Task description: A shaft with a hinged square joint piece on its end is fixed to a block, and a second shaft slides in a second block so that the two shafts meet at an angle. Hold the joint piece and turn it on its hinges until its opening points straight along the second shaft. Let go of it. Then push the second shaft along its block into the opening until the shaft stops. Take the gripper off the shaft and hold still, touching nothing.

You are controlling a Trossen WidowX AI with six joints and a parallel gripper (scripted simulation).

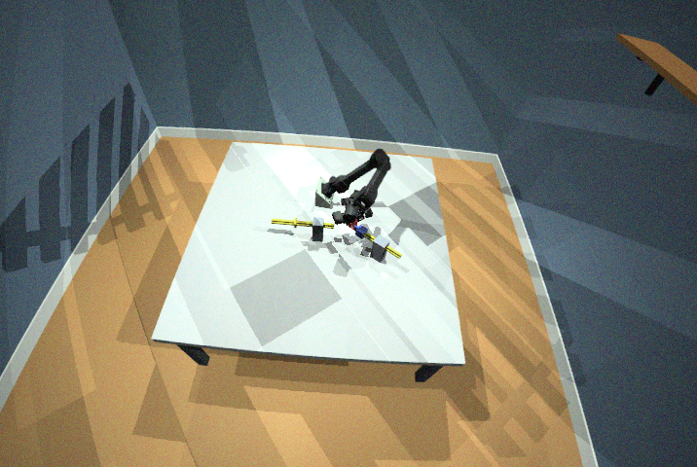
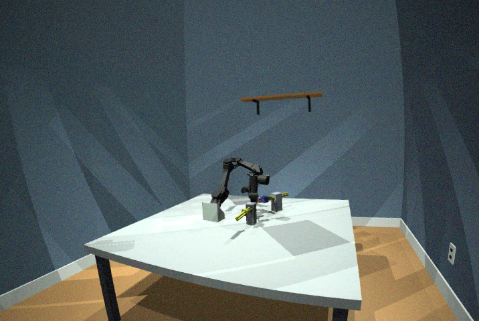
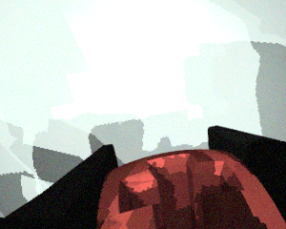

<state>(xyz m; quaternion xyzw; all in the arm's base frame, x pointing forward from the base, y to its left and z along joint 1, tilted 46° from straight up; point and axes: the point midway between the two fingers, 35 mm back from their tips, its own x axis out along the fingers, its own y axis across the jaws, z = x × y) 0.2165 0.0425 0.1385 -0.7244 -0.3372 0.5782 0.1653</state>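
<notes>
The red joint piece is 2 cm ahead of my gripper tip, 1 cm to the left of it and 4 cm above it.
</notes>
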